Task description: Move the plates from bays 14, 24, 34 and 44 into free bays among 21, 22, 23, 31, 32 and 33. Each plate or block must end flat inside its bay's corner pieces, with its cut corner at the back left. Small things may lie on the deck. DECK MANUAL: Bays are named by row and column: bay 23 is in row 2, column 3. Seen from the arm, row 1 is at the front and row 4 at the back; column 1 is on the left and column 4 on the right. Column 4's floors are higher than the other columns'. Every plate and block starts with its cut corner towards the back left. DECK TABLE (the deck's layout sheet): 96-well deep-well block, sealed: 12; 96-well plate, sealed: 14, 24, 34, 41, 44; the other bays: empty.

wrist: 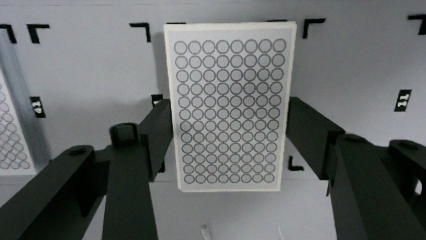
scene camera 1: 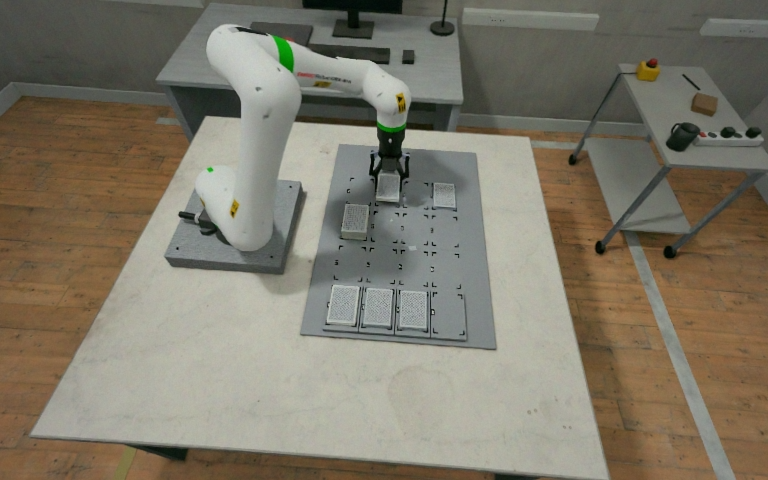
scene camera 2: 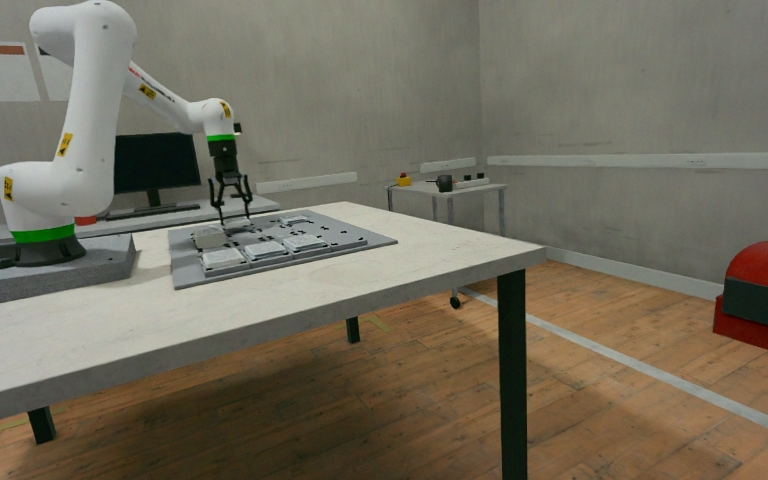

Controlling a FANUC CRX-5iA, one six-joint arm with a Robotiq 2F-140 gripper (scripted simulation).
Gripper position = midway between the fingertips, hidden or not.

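Scene camera 1 shows a sealed deep-well block [scene camera 1: 355,221] and a bay 44 [scene camera 1: 449,320]; my gripper is likewise visible in scene camera 1 [scene camera 1: 388,188]. Scene camera 2 shows my gripper [scene camera 2: 235,223]. My gripper also appears in the wrist view [wrist: 228,114]; the block is out of frame in the wrist view.
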